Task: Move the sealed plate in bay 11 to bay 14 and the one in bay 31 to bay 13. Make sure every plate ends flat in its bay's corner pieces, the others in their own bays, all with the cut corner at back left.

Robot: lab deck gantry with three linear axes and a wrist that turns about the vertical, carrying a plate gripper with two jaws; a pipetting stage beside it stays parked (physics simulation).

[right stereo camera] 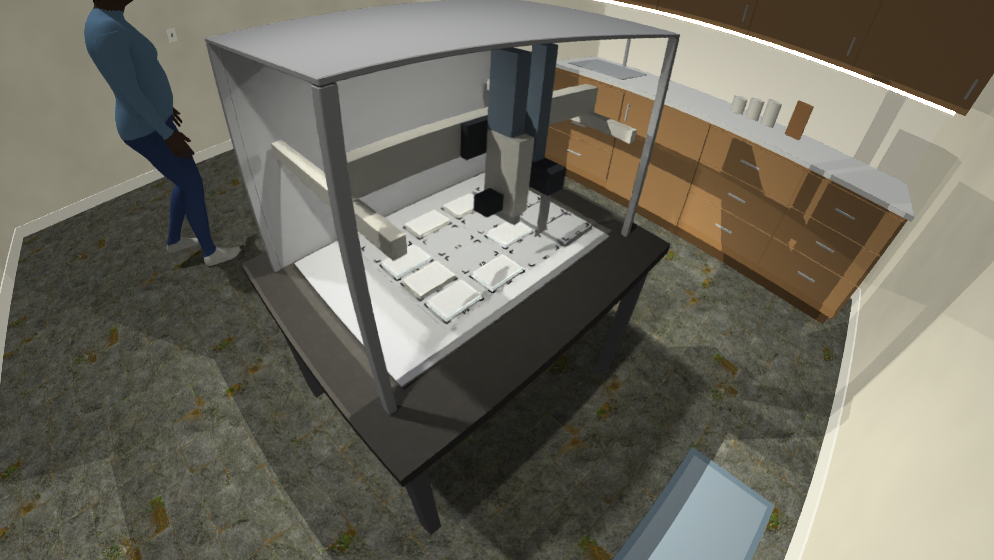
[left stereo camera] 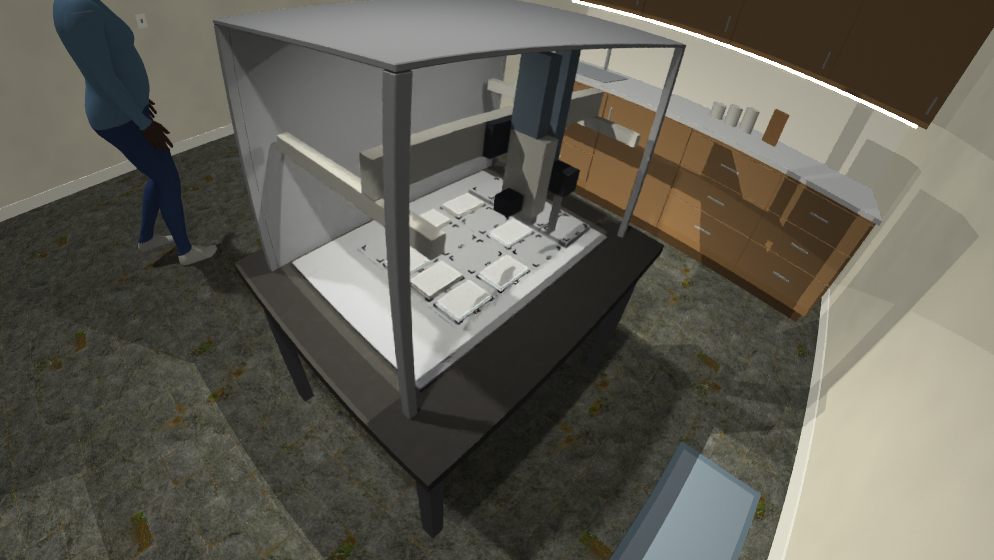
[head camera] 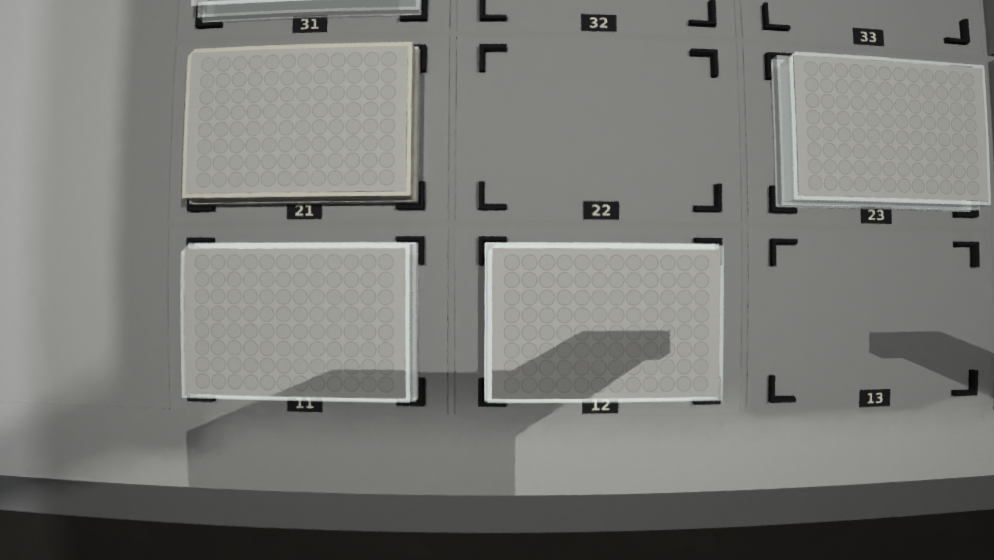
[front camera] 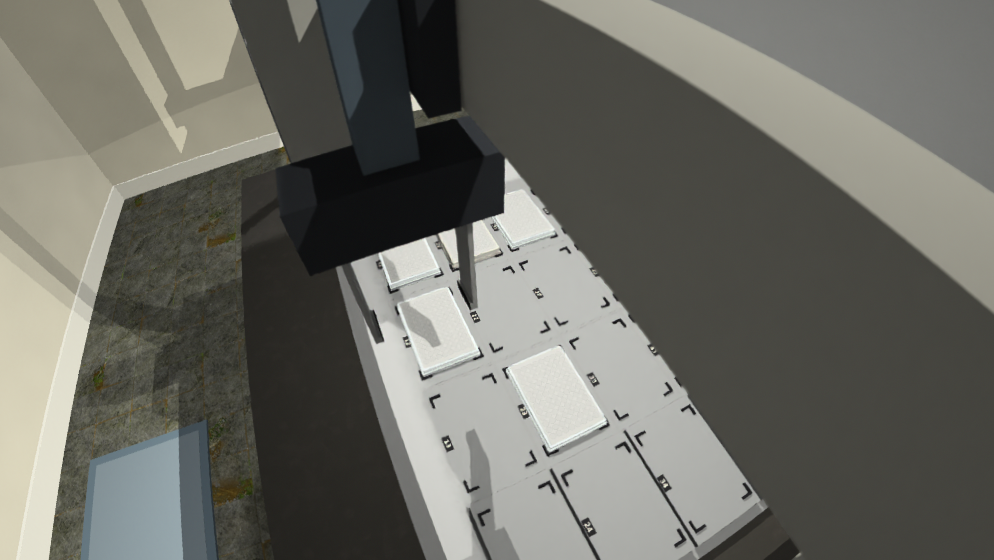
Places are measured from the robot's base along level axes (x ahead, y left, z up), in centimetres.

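Pixels of known places: gripper, between the fingertips: [right stereo camera: 525, 223] [front camera: 422, 312]; robot's base, origin of its link: [right stereo camera: 446, 322] [left stereo camera: 458, 323] [head camera: 196, 394].
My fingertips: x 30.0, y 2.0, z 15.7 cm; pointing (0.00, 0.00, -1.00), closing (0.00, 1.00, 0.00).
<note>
For each thing: its top centre in the pictures, then the offset to it from my fingertips. "spot": a spot on its surface instead.
- bay 11, a spot on its surface: [head camera: 299, 320] [front camera: 405, 251] [left stereo camera: 464, 297] [right stereo camera: 455, 296] spot: dy +2.4, dx -23.2, dz -14.2 cm
- bay 31, a spot on its surface: [front camera: 523, 217] [left stereo camera: 412, 256] [right stereo camera: 408, 256] spot: dy +24.2, dx -22.4, dz -14.2 cm
- Bay 13, a spot on its surface: [head camera: 862, 299] [front camera: 486, 420] spot: dy +3.5, dx +8.3, dz -15.7 cm
- bay 14, a spot on its surface: [front camera: 534, 521] spot: dy +3.2, dx +22.3, dz -14.2 cm
- bay 21, a spot on its surface: [head camera: 299, 121] spot: dy +12.9, dx -23.3, dz -14.2 cm
- bay 12, a spot on its surface: [head camera: 601, 299] [front camera: 443, 320] spot: dy +3.6, dx -7.5, dz -14.2 cm
- bay 23, a spot on its surface: [head camera: 890, 128] [front camera: 555, 391] spot: dy +13.0, dx +8.9, dz -14.2 cm
The sealed plate in bay 11 [front camera: 410, 262] [head camera: 299, 320] [left stereo camera: 463, 299] [right stereo camera: 453, 299] lies flat. The sealed plate in bay 31 [front camera: 523, 217] [left stereo camera: 410, 258] [right stereo camera: 405, 260] also lies flat; the head view cuts it off at the top edge. Bay 13 [front camera: 500, 417] [head camera: 862, 299] holds no plate. Part of bay 14 [front camera: 534, 521] shows at the bottom of the front view, bare. My gripper [front camera: 425, 323] is open and empty, its two jaws hanging wide apart above the deck. Its exact height over the plates is hard to tell. The jaws do not show in the head view.
Other plates sit in bay 21 [front camera: 469, 244] [head camera: 299, 121], bay 12 [front camera: 439, 330] [head camera: 601, 299] and bay 23 [front camera: 556, 396] [head camera: 890, 128]. Two cream plates [right stereo camera: 427, 222] [left stereo camera: 463, 203] lie in the back row. The pale pipetting stage [left stereo camera: 528, 173] [right stereo camera: 507, 173] stands beside the gripper.
</note>
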